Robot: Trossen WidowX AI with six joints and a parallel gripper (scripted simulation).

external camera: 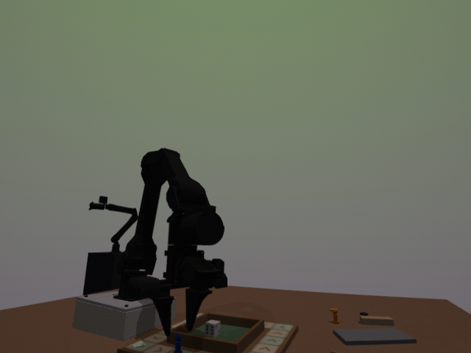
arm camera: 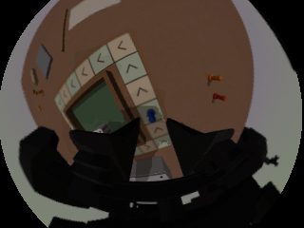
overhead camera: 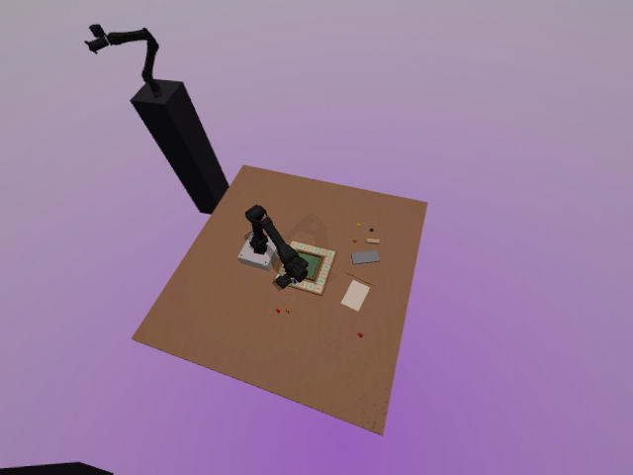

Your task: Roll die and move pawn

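The blue pawn lies 20 mm below my gripper tip. Also, from my gripper tip: cream card: 330 mm ahead, 50 mm below; white die: 20 mm ahead, 110 mm to the left, 20 mm below; green dice tray: 30 mm ahead, 110 mm to the left, 40 mm below.
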